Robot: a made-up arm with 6 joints.
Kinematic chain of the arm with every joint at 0, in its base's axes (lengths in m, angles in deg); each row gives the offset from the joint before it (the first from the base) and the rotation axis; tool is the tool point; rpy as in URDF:
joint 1: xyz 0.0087 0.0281 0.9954 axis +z
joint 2: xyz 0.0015 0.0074 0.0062 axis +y
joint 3: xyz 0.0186 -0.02 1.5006 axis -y
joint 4: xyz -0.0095 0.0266 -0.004 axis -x
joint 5: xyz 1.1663 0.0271 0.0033 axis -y
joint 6: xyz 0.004 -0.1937 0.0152 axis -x
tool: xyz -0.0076 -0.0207 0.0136 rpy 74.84 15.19 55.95
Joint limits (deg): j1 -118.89..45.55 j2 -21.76..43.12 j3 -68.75..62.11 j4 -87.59..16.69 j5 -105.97..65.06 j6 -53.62..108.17
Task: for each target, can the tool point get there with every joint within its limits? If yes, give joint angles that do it. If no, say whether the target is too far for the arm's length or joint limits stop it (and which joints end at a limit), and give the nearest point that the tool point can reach.
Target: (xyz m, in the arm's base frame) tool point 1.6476 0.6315 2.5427
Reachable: yes | joints 25.72 22.90 34.53 -24.23 25.53 -27.63
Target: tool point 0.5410 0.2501 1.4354
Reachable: yes | joints 27.92 1.63 -53.79 -73.49 -62.00 -35.39
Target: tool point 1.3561 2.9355 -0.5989
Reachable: no: too far | nearest point 1.2319 1.2908 1.1115 | short by 2.376 m
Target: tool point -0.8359 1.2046 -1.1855
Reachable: no: joint limits stop it (at a limit: joint 1, joint 2, joint 4, joint 5) | nearest point 0.5303 0.5756 0.9096 | short by 2.579 m
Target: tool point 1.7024 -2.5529 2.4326
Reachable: no: too far | nearest point 1.2337 -1.8387 2.2872 | short by 0.867 m
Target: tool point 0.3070 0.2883 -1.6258
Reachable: no: joint limits stop it (at a limit: joint 2, joint 4) | nearest point 0.6370 0.5761 0.8928 | short by 2.556 m
